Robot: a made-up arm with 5 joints.
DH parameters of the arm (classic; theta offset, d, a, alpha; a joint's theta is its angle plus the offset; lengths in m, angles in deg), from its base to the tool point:
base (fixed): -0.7 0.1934 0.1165 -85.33
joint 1: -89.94 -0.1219 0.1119 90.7
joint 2: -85.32 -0.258 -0.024 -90
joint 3: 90 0.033 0.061 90
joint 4: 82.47 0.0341 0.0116 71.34
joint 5: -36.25 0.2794 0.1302 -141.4
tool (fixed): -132.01 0.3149 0 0
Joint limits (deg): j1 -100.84..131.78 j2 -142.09..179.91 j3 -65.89..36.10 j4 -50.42..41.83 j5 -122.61..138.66
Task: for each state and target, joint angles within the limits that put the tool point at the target. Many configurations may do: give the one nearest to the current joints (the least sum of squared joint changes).
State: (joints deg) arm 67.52 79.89 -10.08 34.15 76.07
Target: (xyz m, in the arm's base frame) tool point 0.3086 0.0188 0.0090
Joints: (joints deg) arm 114.85 100.78 -36.76 39.72 50.87
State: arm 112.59 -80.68 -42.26 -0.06 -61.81
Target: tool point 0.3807 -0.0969 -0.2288
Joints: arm 106.11 -33.22 -21.23 41.83 -63.81
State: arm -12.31 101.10 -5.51 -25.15 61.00
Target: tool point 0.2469 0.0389 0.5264
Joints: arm -13.99 111.75 -20.15 -22.14 62.52
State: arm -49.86 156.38 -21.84 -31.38 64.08
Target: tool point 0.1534 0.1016 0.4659
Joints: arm -45.06 149.70 -15.26 -30.17 72.04
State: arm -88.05 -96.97 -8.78 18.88 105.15
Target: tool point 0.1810 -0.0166 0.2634
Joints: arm -61.65 -114.98 -49.19 15.62 94.50
